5 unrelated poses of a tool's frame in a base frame.
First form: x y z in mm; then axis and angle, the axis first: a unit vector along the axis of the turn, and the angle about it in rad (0 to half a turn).
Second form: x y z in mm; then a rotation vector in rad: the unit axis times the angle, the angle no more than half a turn. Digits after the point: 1 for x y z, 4 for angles.
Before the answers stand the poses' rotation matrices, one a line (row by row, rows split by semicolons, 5 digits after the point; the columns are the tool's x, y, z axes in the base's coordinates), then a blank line. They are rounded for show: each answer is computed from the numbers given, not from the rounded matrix.
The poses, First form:
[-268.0, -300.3, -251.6, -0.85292, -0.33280, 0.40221, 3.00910]
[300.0, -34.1, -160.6, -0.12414, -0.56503, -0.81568, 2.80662]
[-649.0, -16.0, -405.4, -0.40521, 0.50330, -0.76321, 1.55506]
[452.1, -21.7, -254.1, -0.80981, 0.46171, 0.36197, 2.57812]
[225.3, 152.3, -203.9, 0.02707, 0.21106, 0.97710, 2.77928]
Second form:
0.45733 0.51208 -0.72706; 0.61835 -0.77069 -0.15386; -0.63913 -0.37921 -0.66911
-0.91445 0.40454 0.01114; -0.13176 -0.32365 0.93696; 0.38264 0.85534 0.34926
0.17735 0.56238 0.80763; -0.96385 0.26506 0.02708; -0.19884 -0.78324 0.58906
0.36481 -0.88334 -0.29433; -0.49666 -0.45201 0.74096; -0.78756 -0.12413 -0.60361
-0.93366 -0.33526 0.12599; 0.35738 -0.84888 0.38947; -0.02362 0.40866 0.91238

[-268.0, -300.3, -251.6, -2.5665, -1.0014, 1.2103]
[300.0, -34.1, -160.6, -0.3484, -1.5858, -2.2893]
[-649.0, -16.0, -405.4, -0.6301, 0.7827, -1.1868]
[452.1, -21.7, -254.1, -2.0878, 1.1903, 0.9332]
[225.3, 152.3, -203.9, 0.0752, 0.5866, 2.7156]

